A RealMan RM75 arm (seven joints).
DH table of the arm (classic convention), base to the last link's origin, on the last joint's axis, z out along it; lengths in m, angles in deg. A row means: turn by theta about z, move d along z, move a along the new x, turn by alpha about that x. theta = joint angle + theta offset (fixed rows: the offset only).
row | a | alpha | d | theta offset
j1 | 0 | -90 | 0.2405 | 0
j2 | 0 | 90 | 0 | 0
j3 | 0 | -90 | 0.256 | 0
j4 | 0 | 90 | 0 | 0
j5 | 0 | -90 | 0.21 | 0
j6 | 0 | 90 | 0 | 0
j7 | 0 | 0 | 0.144 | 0
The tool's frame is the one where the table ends.
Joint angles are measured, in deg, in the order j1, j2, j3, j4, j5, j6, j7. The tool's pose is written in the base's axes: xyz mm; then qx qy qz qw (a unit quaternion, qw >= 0). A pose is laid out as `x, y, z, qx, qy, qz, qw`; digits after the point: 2 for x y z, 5 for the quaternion.
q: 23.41, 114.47, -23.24, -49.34, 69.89, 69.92, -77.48
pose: 351.12, 350.78, 143.47, -0.74314, 0.42692, 0.28309, 0.43052
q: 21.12, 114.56, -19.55, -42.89, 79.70, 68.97, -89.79
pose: 370.96, 334.45, 144.91, -0.71227, 0.39801, 0.32466, 0.47839
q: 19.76, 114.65, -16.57, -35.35, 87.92, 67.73, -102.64
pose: 389.61, 320.78, 137.95, -0.68101, 0.37553, 0.34139, 0.52788
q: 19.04, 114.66, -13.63, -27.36, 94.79, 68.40, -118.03
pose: 401.56, 308.36, 125.32, -0.66366, 0.33818, 0.33633, 0.57625
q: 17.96, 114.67, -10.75, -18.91, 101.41, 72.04, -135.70
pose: 407.08, 291.82, 110.59, -0.65013, 0.28359, 0.31988, 0.62816
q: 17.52, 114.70, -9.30, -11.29, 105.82, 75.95, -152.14
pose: 404.26, 281.16, 93.01, -0.64672, 0.22723, 0.28910, 0.66824
